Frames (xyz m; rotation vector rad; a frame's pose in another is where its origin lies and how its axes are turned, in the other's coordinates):
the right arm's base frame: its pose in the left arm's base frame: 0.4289 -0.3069 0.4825 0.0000 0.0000 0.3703
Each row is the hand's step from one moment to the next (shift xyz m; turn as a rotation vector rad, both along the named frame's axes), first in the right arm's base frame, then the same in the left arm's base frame.
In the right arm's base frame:
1: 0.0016 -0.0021 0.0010 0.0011 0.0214 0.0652
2: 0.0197 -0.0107 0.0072 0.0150 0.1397 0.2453
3: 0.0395 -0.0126 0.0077 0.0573 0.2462 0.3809
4: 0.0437 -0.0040 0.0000 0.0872 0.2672 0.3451
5: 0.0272 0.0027 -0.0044 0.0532 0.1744 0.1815
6: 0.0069 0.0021 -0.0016 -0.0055 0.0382 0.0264
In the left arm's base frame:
1: 0.0023 -0.0014 0.0010 -0.0067 0.0203 0.0652
2: 0.0222 -0.0028 0.0072 -0.0366 0.1357 0.2453
3: 0.0414 0.0025 0.0077 -0.0357 0.2502 0.3809
4: 0.0422 0.0121 0.0000 -0.0154 0.2806 0.3451
5: 0.0244 0.0124 -0.0044 -0.0135 0.1818 0.1815
6: 0.0057 0.0045 -0.0016 -0.0190 0.0336 0.0264

